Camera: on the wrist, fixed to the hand. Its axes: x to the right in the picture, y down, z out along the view.
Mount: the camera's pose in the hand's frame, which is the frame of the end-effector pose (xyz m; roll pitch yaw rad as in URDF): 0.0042 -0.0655 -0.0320 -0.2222 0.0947 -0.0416
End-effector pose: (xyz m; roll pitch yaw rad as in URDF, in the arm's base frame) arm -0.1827 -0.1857 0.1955 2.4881 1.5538 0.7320
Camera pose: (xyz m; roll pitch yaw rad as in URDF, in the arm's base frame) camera -0.2411 -0.1421 0.1911 -3.0819 1.4582 1.6662
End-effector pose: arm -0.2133 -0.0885 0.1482 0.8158 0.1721 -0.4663
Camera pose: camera -0.2300 -0.1043 0.0789 0.6047 0.2670 -0.4243
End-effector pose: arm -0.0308 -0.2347 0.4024 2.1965 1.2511 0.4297
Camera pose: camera -0.0860 -0.1893 0.3876 2.2539 1.2151 0.7236
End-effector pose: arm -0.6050 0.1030 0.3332 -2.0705 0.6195 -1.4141
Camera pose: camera -0.5946 0.0584 0.3901 -2.3310 0.5364 -1.4876
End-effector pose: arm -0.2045 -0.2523 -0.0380 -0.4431 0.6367 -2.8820
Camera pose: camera -0.2260 -0.1826 -0.0412 -0.7269 0.7021 -2.9843
